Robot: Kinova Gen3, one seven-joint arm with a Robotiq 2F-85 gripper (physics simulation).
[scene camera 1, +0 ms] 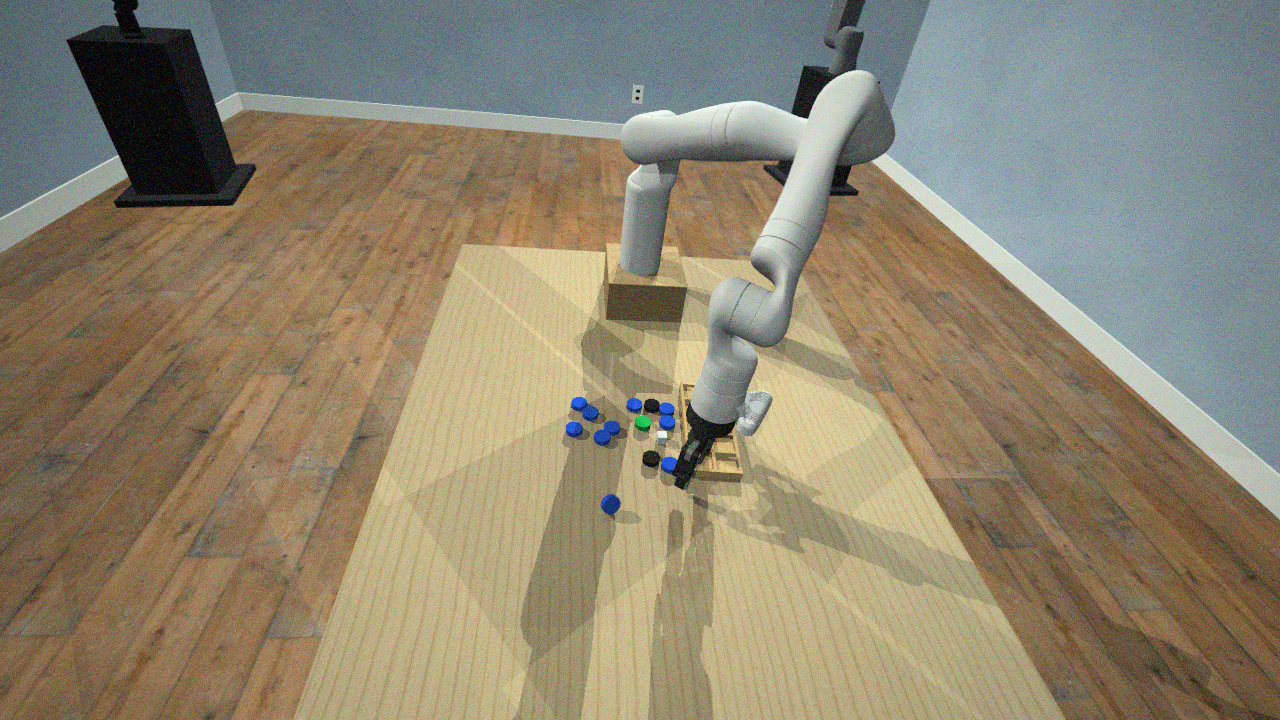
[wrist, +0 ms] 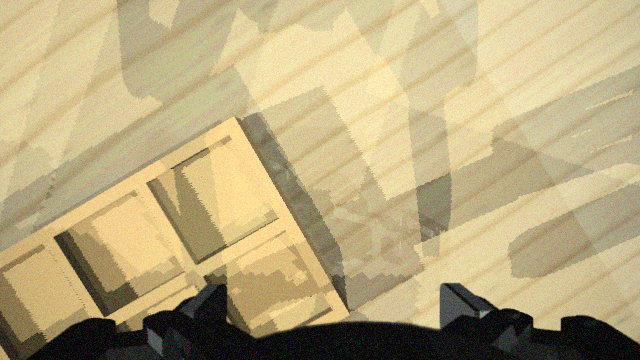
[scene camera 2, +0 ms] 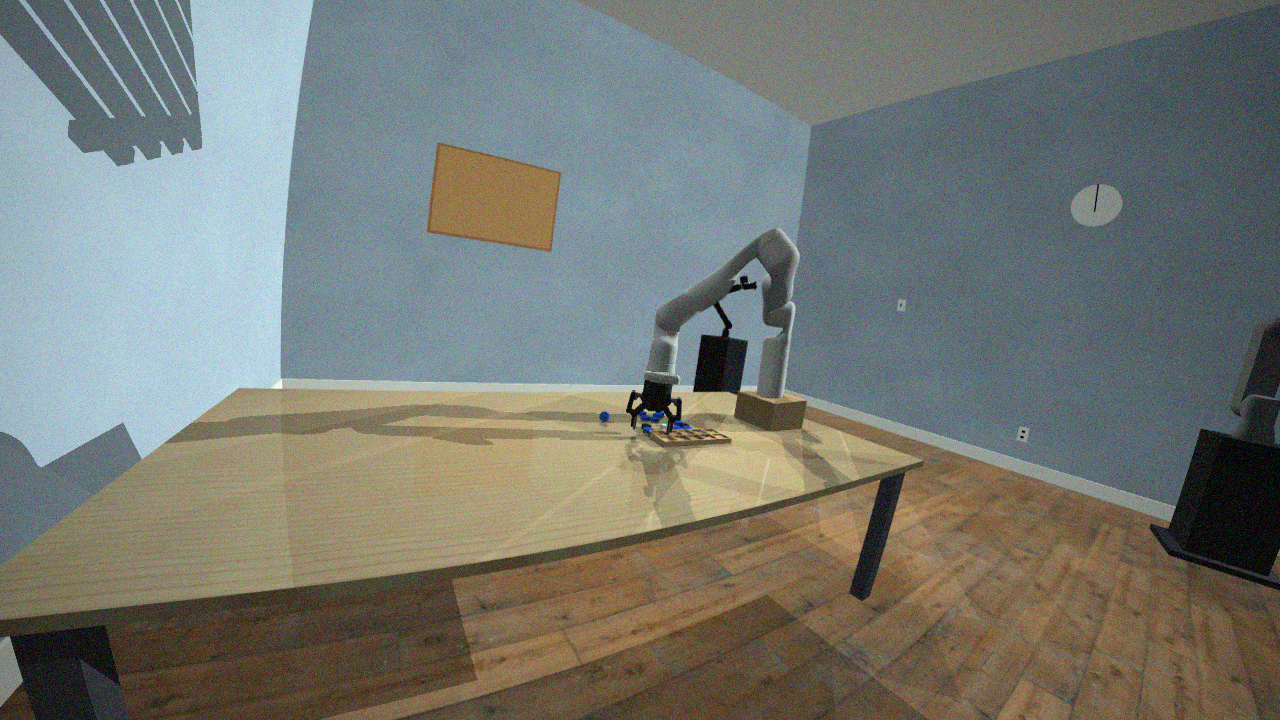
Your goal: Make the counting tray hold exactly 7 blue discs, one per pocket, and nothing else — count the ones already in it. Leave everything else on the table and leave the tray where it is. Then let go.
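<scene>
My gripper [scene camera 1: 684, 475] [scene camera 2: 652, 428] [wrist: 333, 307] is open, low at the near end of the wooden counting tray [scene camera 1: 730, 474] [scene camera 2: 702, 441] [wrist: 258, 172]. The pockets showing in the wrist view hold no disc; the arm and gripper hide part of the tray in scene camera 1. One blue disc [scene camera 1: 668, 464] lies close beside the fingers, left of the tray. Another blue disc [scene camera 1: 610, 504] [scene camera 2: 604, 416] looks tipped up on edge, apart from the others. Several blue discs [scene camera 1: 601, 437] lie in a left group; more blue discs [scene camera 1: 633, 404] [scene camera 1: 666, 409] [scene camera 1: 666, 422] lie nearer the tray.
A green disc [scene camera 1: 642, 423], a black disc [scene camera 1: 651, 405], a second black disc [scene camera 1: 650, 458] and a small white cube [scene camera 1: 661, 437] lie left of the tray. The robot's wooden base block [scene camera 1: 646, 300] [scene camera 2: 770, 411] stands behind them on the table.
</scene>
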